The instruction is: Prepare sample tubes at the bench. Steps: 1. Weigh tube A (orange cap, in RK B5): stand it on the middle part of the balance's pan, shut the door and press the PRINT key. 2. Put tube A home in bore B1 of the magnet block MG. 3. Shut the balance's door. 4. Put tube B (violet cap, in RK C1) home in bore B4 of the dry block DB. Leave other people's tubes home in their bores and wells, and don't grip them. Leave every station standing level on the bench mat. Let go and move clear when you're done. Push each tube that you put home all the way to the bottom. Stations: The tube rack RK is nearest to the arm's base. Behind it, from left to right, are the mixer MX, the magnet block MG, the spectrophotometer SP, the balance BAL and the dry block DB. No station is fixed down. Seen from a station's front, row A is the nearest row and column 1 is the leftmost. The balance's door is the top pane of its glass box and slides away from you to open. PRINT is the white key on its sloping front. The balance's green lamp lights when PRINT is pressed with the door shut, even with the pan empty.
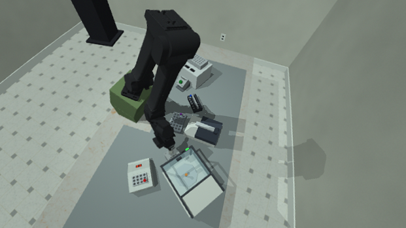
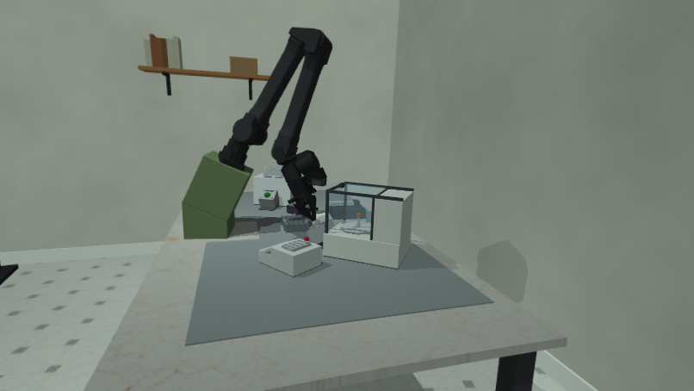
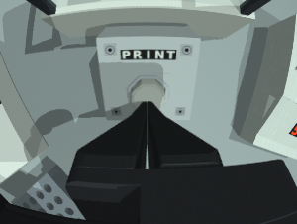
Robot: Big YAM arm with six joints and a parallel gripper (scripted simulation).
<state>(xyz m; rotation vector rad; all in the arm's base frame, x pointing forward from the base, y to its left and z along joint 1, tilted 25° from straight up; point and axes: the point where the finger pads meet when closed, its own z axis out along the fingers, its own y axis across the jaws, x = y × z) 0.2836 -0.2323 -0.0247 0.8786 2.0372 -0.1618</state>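
Right now the balance door is 12 cm above my hand, 9 cm to the right of it and 9 cm ahead of it. Round my hand: red-capped tube: 17 cm to the right, 8 cm behind, 3 cm below; then balance pan: 11 cm to the right, 11 cm ahead, 1 cm below; then dry block DB: 15 cm to the right, 12 cm behind, 6 cm below.
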